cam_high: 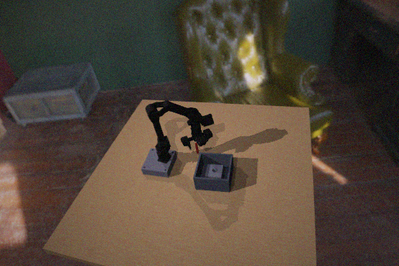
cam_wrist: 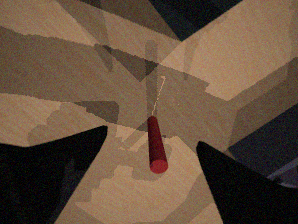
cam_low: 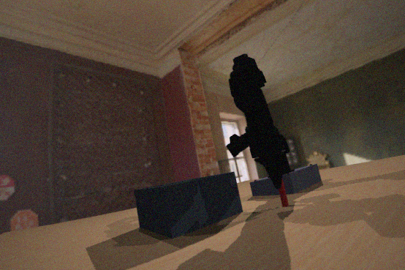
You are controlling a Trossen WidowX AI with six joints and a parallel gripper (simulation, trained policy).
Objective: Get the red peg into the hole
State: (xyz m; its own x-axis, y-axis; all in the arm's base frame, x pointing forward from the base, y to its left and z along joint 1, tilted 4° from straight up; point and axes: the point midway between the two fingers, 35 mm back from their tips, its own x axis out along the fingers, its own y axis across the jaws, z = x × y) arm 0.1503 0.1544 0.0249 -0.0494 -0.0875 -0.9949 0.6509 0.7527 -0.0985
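My gripper tip is now 1 cm past the red peg and 1 cm above it. Round my gripper tip: blue-grey box (18 cm ahead, 14 cm to the right, 2 cm below); then plate (18 cm ahead, 14 cm to the right).
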